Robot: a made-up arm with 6 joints.
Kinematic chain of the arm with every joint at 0, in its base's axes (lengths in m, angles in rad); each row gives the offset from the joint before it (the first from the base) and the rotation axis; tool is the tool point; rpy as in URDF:
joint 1: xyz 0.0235 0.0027 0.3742 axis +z
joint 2: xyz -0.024 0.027 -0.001 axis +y
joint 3: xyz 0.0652 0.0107 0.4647 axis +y
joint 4: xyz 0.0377 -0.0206 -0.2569 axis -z
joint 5: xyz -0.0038 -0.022 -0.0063 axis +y
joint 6: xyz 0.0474 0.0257 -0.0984 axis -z
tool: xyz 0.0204 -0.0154 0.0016 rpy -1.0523 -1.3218 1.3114
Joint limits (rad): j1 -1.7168..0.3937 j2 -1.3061..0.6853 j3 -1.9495..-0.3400 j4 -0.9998..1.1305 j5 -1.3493..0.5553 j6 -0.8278..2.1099
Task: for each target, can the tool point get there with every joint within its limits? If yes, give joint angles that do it. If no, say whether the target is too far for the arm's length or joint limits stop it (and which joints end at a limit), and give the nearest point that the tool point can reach.
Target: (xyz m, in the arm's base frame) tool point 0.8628 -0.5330 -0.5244
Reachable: no: too far | nearest point 0.4521 -0.2709 0.3535 | short by 1.004 m
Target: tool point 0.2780 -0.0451 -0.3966
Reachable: no: joint limits stop it (at a limit: joint 2, joint 5) | nearest point 0.3174 -0.0525 0.3056 | short by 0.703 m
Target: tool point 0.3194 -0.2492 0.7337
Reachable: yes | joints -0.5570 0.0247 -1.0865 0.9011 -0.2847 0.4618
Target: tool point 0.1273 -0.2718 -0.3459
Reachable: no: joint limits stop it (at a limit: joint 2, joint 5) | nearest point 0.1334 -0.2880 0.3051 | short by 0.651 m
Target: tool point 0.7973 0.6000 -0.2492
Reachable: no: too far | nearest point 0.4969 0.2494 0.3728 | short by 0.775 m
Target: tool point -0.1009 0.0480 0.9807
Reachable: yes | joints -0.2851 -0.8560 -1.1447 -0.0807 -0.7880 0.3243
